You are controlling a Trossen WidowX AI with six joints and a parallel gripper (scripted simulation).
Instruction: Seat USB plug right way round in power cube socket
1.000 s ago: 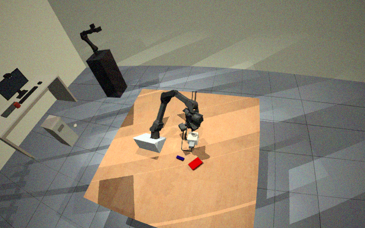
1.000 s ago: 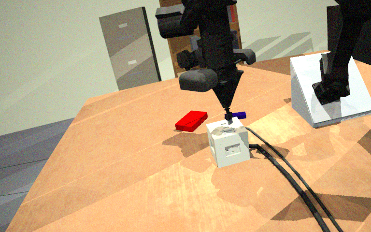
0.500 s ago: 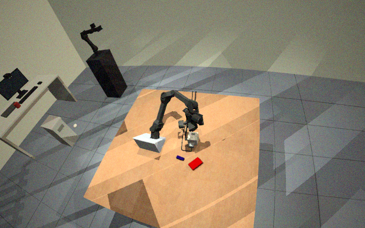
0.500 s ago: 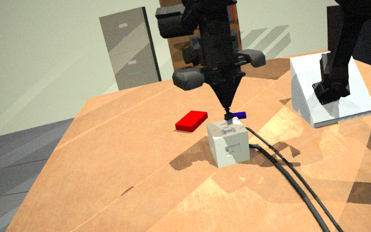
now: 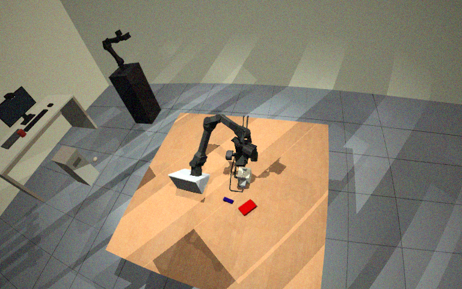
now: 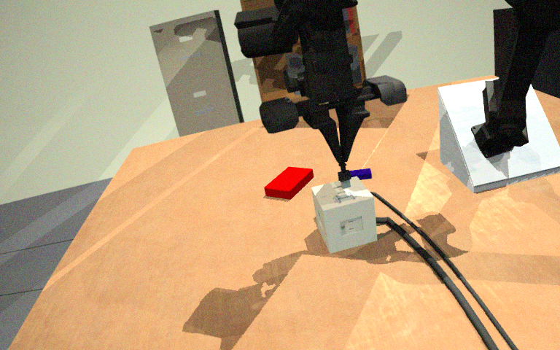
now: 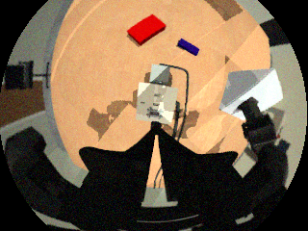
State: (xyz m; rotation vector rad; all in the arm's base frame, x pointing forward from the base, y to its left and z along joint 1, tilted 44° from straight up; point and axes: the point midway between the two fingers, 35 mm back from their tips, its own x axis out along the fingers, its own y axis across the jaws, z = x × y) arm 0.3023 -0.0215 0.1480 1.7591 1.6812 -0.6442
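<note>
The black USB plug is 2 cm below my gripper tip. The rest, counted from my gripper tip: red flat block (23 cm to the right, 13 cm below, 6 cm ahead); then small blue block (20 cm to the right, 13 cm below, 7 cm behind).
</note>
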